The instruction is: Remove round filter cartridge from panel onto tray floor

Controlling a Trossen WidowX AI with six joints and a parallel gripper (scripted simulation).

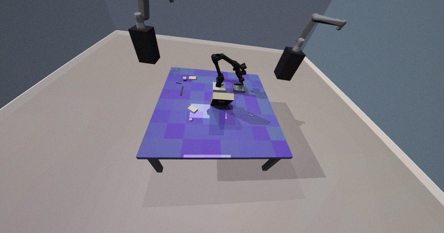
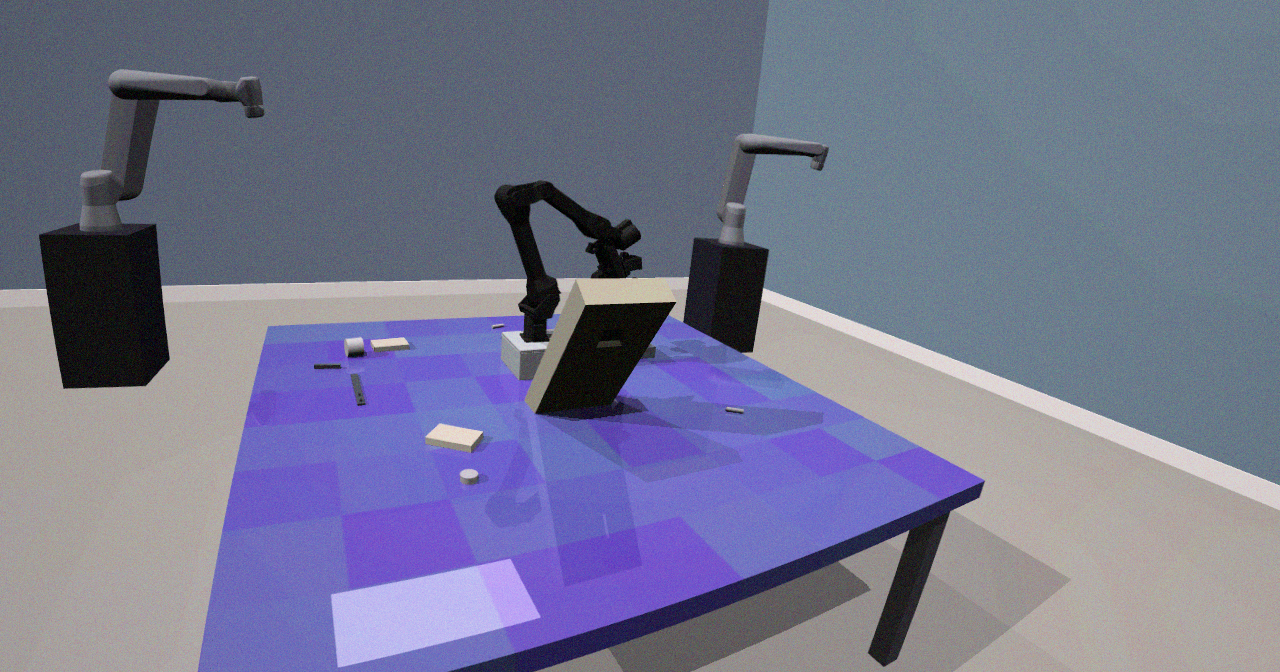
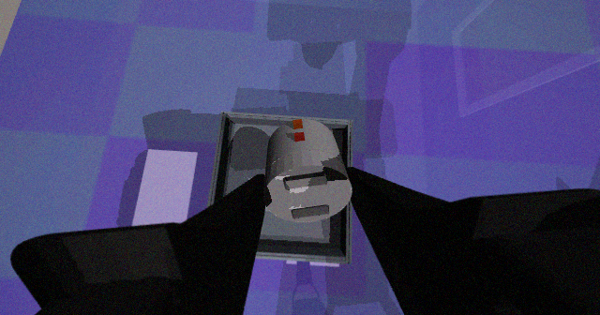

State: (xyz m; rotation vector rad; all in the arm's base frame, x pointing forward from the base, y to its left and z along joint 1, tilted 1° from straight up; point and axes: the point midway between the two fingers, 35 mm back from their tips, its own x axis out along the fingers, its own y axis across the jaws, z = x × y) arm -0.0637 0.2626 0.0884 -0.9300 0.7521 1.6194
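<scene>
My gripper tip is now 130 mm above the dark tray and 20 mm past it. Also, from my gripper tip: tan service panel 400 mm ahead, 250 mm to the right, 20 mm above; filter cartridge right at my gripper tip; small disc 570 mm ahead, 520 mm to the right, 130 mm below.
</scene>
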